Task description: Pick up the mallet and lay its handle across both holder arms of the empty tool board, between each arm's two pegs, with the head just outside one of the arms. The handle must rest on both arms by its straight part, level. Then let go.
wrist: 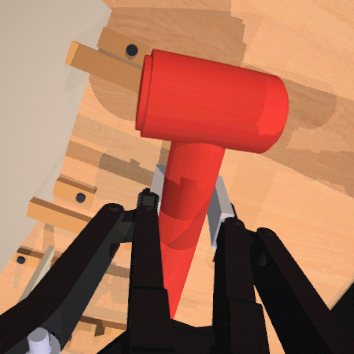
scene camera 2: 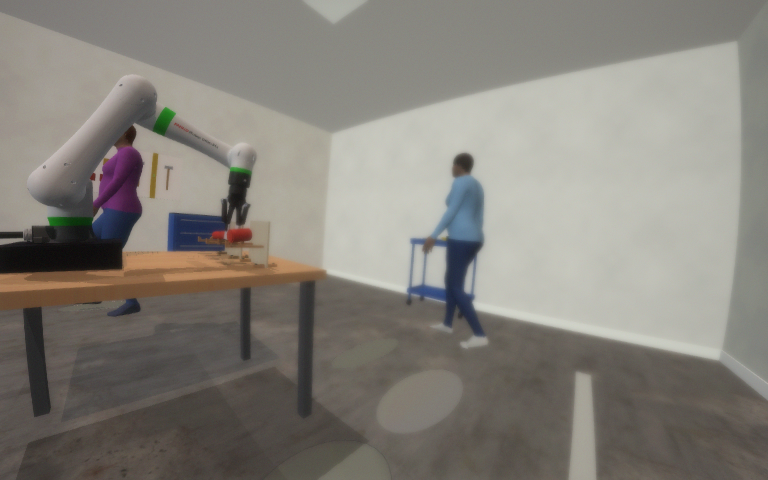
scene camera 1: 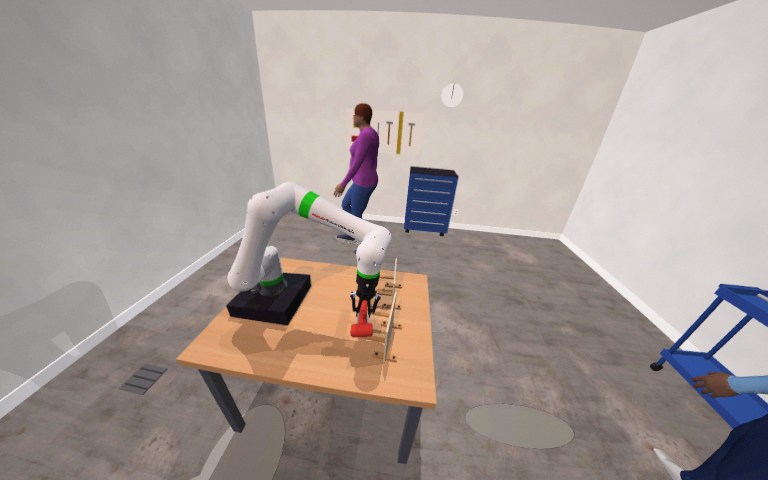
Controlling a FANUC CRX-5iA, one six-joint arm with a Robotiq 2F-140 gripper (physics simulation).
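Where they show: gripper, between the fingertips: [wrist: 185, 183] [scene camera 1: 362, 321]; arm's base, origin of its link: [scene camera 2: 72, 241] [scene camera 1: 273, 287].
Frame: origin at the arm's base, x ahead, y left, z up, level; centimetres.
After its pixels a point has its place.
Note:
The red mallet [scene camera 1: 361, 330] @(x 51.8, y -33.0, z 7.6 cm) [scene camera 2: 240, 234] @(x 50.8, y -33.9, z 6.0 cm) [wrist: 215, 102] @(x 52.0, y -31.6, z 8.3 cm) is off the table, head toward the near side in scene camera 1. My gripper [scene camera 1: 364, 313] @(x 51.5, y -24.1, z 3.3 cm) [scene camera 2: 234, 224] @(x 51.5, y -24.1, z 3.3 cm) [wrist: 185, 183] @(x 51.5, y -24.1, z 3.3 cm) points down and is shut on its handle, close behind the head. The near upright pale board [scene camera 1: 390, 328] @(x 64.7, y -26.4, z 2.0 cm) [scene camera 2: 260, 240] @(x 63.4, y -28.6, z 3.3 cm) [wrist: 35, 95] @(x 63.3, y -29.3, z 5.2 cm) stands beside the mallet. Its wooden arms stick out toward the mallet; one arm [wrist: 102, 67] @(x 59.8, y -31.7, z 1.3 cm) runs partly behind the head in the wrist view, and another arm [wrist: 57, 215] @(x 62.6, y -17.4, z 1.3 cm) is left of the fingers. Contact between handle and arms cannot be told; the pegs are not clear.
A second upright board [scene camera 1: 395, 274] @(x 67.5, y 2.9, z 11.3 cm) stands farther back on the wooden table [scene camera 1: 271, 353] @(x 11.4, y -34.9, z -8.3 cm) [scene camera 2: 169, 287] @(x 21.6, y -46.8, z -10.1 cm). The black robot base [scene camera 1: 266, 311] @(x 3.3, y -17.4, z -0.4 cm) [scene camera 2: 56, 255] @(x -4.1, y -16.7, z -3.1 cm) is at the other side. A person in purple [scene camera 1: 365, 158] [scene camera 2: 121, 181] and one in light blue [scene camera 2: 465, 212] are beyond the table.

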